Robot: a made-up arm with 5 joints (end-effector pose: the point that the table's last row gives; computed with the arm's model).
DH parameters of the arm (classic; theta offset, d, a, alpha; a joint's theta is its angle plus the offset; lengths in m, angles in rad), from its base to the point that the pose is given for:
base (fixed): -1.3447 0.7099 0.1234 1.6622
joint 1: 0 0.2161 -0.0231 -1.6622
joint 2: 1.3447 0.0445 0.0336 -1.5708
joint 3: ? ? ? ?
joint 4: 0 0.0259 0.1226 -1.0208
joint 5: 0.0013 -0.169 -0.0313 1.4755
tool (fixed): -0.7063 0.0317 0 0
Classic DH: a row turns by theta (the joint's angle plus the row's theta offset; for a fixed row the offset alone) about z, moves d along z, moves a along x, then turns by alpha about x.
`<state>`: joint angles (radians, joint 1 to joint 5).
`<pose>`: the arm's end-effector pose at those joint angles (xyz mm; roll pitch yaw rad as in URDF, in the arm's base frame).
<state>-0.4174 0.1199 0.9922 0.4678 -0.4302</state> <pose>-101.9 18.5 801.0 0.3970 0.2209 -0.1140</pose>
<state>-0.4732 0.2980 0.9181 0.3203 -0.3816</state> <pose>-140.7 -5.0 828.6 0.4527 0.1111 -0.0907</pose>
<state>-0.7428 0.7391 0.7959 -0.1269 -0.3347</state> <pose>-231.7 -131.2 858.0 0.8575 -0.0409 -0.1796</pose>
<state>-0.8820 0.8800 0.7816 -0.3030 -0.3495</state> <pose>-254.7 -187.3 842.0 1.0682 -0.0100 -0.2541</pose>
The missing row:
joint 3: -0.7423 0.2875 -0.0652 1.0208
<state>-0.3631 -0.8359 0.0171 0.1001 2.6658</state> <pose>11.7 -167.5 799.6 -2.6756 0.7714 -3.0170</pose>
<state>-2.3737 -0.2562 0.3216 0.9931 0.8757</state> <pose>134.8 -277.7 818.5 1.4867 -0.1351 1.1692</pose>
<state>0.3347 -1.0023 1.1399 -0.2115 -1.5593</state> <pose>-69.4 -97.5 722.3 1.6528 -0.9672 -2.9604</pose>
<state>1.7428 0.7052 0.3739 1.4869 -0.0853</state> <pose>-154.3 -214.0 305.3 -2.3773 0.7616 -0.4624</pose>
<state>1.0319 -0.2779 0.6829 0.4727 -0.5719</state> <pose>-18.2 -30.3 615.0 -0.8866 -0.9478 -0.0150</pose>
